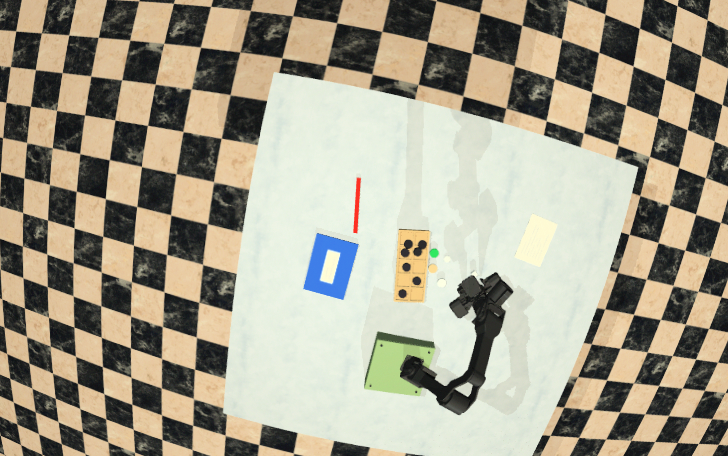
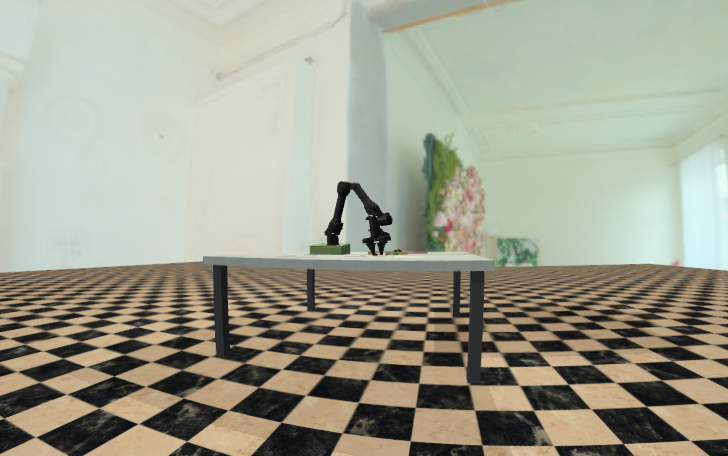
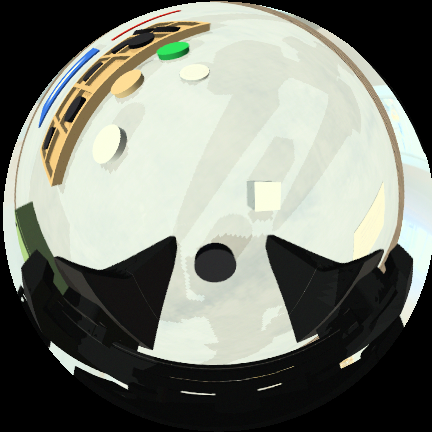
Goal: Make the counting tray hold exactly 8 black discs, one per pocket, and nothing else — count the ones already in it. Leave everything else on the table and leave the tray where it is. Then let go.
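Observation:
The counting tray (image 1: 417, 294) (image 3: 65, 161) is wooden, with two columns of pockets. Several black discs lie in it: those near its far end crowd together, and one disc (image 1: 417, 251) (image 3: 141, 40) there looks raised onto the dividers. Lower down, black discs lie at the left of the third row (image 1: 406, 266), the right of the fourth (image 1: 416, 280) and the left of the last (image 1: 402, 293). My gripper (image 1: 465, 297) (image 2: 378, 252) (image 3: 221, 241) is open, low over the table right of the tray. A loose black disc (image 3: 215, 262) shows between the open fingers, not gripped.
Beside the tray lie a green disc (image 1: 434, 252) (image 3: 173, 50), a tan disc (image 1: 433, 268) (image 3: 127, 83) and white discs (image 1: 441, 282) (image 3: 194, 72). A white cube (image 1: 473, 273) (image 3: 266, 196) stands near the gripper. Also present are a blue block (image 1: 314, 268), red stick (image 1: 357, 205) and cream card (image 1: 536, 240).

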